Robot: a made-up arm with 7 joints.
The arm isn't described. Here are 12 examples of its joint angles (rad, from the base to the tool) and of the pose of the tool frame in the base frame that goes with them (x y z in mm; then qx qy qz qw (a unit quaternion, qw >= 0)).
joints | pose
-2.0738 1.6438 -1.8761 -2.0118 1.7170 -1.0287 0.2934 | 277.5 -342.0 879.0 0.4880 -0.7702 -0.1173 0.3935
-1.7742 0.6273 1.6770 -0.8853 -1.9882 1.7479 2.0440 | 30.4 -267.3 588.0 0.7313 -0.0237 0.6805 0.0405
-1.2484 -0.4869 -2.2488 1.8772 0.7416 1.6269 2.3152 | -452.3 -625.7 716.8 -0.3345 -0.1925 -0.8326 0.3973
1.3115 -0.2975 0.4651 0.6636 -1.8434 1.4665 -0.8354 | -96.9 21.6 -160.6 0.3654 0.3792 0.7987 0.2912
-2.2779 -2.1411 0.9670 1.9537 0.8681 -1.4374 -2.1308 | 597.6 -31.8 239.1 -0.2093 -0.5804 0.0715 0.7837
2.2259 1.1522 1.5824 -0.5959 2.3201 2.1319 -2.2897 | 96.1 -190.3 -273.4 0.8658 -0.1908 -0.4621 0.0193
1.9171 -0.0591 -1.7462 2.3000 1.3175 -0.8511 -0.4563 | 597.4 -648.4 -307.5 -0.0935 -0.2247 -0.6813 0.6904
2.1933 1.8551 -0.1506 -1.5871 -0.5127 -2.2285 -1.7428 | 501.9 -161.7 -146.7 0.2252 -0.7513 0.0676 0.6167
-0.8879 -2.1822 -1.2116 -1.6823 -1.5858 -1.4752 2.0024 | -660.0 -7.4 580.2 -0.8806 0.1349 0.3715 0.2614
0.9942 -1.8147 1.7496 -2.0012 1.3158 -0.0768 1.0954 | 111.9 269.8 -119.7 -0.4406 -0.5786 -0.1760 0.6634
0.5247 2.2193 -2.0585 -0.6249 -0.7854 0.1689 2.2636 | -918.5 -23.5 272.8 0.6184 -0.2521 0.4593 0.5857
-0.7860 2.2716 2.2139 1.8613 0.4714 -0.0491 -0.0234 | 166.9 -101.0 185.0 0.5225 0.6864 -0.4807 0.1576
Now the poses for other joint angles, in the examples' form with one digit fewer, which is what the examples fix.
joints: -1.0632 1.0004 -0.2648 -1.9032 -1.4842 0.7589 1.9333
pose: -418 -233 907 0.837 -0.213 0.149 0.482
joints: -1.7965 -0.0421 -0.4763 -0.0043 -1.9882 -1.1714 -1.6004
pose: -26 -138 1022 0.503 0.315 0.722 0.357
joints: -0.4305 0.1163 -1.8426 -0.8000 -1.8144 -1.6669 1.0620
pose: -485 -600 383 0.836 0.154 -0.243 0.467
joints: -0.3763 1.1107 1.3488 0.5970 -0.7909 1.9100 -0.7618
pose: -177 -48 243 0.423 0.700 0.384 0.429
